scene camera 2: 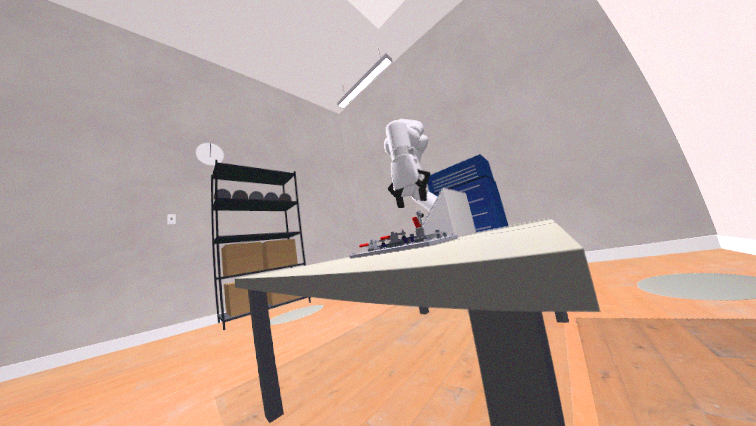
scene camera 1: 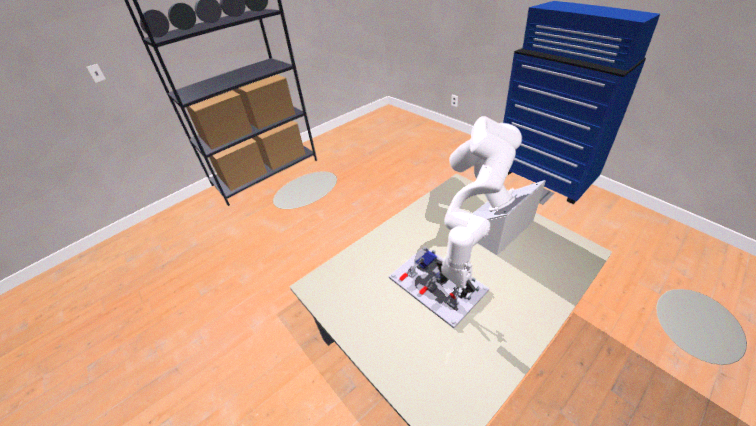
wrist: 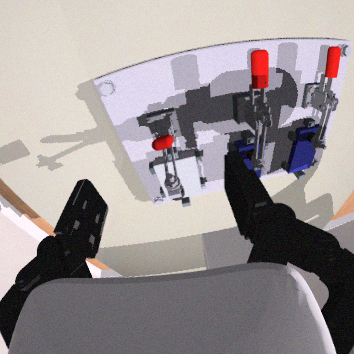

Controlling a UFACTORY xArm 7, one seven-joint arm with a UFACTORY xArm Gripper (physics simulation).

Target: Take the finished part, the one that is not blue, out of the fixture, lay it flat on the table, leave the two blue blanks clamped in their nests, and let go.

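Places are measured from the arm's base along level axes (x right, y up, z back), in metres.
Pixels of known places: gripper, fingertip midpoint: (scene camera 2: 412, 204) (scene camera 1: 453, 288) (wrist: 158, 181); arm's base, origin of the base link: (scene camera 2: 441, 209) (scene camera 1: 502, 204).
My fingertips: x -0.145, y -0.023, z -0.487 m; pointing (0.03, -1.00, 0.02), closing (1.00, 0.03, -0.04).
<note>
For each thing: its top centre in the pictures, then the offset to it from my fingertips.
- fixture plate, middle of its top: (wrist: 244, 131) (scene camera 2: 402, 245) (scene camera 1: 437, 282) dx +0.118, dy -0.126, dz +0.048 m
- clamp's red handle, middle of its top: (wrist: 163, 152) (scene camera 2: 415, 217) dx +0.004, dy -0.042, dz +0.007 m
The fixture plate (scene camera 1: 441, 312) (scene camera 2: 370, 254) (wrist: 225, 62) lies on the table with three nests and red-handled toggle clamps. The pale, non-blue part (wrist: 191, 176) sits in the left nest in the wrist view. Its clamp's red handle (scene camera 2: 416, 222) (wrist: 162, 142) stands up, and the clamp arm looks raised. Two blue blanks (wrist: 245, 149) (wrist: 302, 152) sit in the middle and right nests; their clamps' handles (wrist: 259, 67) (wrist: 333, 61) lie low. My gripper (scene camera 2: 412, 201) (wrist: 158, 181) is wide open and empty above the fixture. Its right finger partly hides the middle blank in the wrist view.
The table (scene camera 1: 370, 317) (scene camera 2: 529, 259) bears the fixture and, behind it, a pale box-like block (scene camera 1: 515, 224) (scene camera 2: 457, 209) near the arm's base. A blue tool cabinet (scene camera 1: 560, 116) and a shelf rack (scene camera 1: 238, 82) with boxes stand on the floor beyond.
</note>
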